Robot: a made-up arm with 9 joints. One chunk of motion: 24 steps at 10 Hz.
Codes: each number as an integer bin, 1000 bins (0 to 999) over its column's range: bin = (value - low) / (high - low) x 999, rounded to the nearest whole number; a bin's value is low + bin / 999 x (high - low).
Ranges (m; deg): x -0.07..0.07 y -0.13..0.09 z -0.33..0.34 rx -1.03..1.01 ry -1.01..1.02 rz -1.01..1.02
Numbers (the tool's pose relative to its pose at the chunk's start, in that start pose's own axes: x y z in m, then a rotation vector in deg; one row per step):
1: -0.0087 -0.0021 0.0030 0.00 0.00 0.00
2: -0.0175 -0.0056 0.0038 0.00 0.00 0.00
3: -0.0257 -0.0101 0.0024 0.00 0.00 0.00
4: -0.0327 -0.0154 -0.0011 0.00 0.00 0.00
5: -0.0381 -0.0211 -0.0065 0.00 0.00 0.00
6: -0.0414 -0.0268 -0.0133 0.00 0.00 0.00
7: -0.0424 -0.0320 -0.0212 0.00 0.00 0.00
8: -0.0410 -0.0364 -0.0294 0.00 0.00 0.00
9: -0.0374 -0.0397 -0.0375 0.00 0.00 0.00
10: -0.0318 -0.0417 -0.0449 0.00 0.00 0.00
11: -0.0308 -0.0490 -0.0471 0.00 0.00 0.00
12: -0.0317 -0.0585 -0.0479 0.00 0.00 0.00
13: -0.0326 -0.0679 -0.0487 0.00 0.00 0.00
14: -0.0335 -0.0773 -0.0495 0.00 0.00 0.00
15: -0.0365 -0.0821 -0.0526 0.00 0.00 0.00
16: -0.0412 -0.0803 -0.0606 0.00 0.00 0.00
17: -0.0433 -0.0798 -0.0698 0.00 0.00 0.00
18: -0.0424 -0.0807 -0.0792 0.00 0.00 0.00
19: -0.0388 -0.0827 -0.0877 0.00 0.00 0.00
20: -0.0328 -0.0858 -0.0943 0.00 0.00 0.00
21: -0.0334 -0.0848 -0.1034 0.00 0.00 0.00
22: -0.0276 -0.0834 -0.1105 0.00 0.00 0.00
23: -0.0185 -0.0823 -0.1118 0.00 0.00 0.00
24: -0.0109 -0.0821 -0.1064 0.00 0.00 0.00
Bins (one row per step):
1: 437 581 497 504 497 497
2: 375 565 498 504 497 497
3: 316 544 496 504 497 497
4: 266 520 490 504 497 497
5: 228 495 482 504 497 497
6: 204 469 472 504 497 497
7: 197 445 460 504 497 497
8: 207 425 448 504 497 497
9: 233 410 436 504 497 497
10: 273 401 425 504 497 497
11: 280 368 422 504 497 497
12: 273 325 421 504 497 497
13: 267 282 419 504 497 497
14: 260 239 418 504 497 497
15: 239 218 414 504 497 497
16: 206 226 402 504 497 497
17: 191 228 388 504 497 497
18: 197 224 374 504 497 497
19: 223 215 361 504 497 497
20: 265 201 351 504 497 497
21: 261 205 338 504 497 497
22: 303 212 327 504 497 497
23: 367 217 325 504 497 497
24: 422 218 333 504 497 497

